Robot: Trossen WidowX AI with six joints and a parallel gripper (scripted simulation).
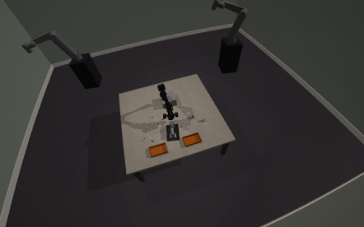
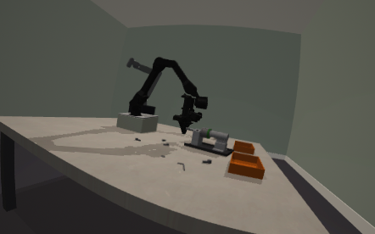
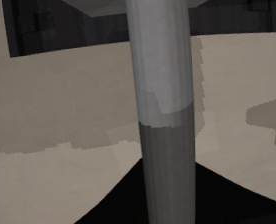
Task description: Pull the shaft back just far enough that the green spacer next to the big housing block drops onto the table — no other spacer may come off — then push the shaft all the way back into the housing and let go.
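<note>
Now: the grey shaft 70 mm ahead of my gripper tip and 30 mm above it. Also, from my gripper tip: green spacer: 150 mm ahead, 30 mm above.
</note>
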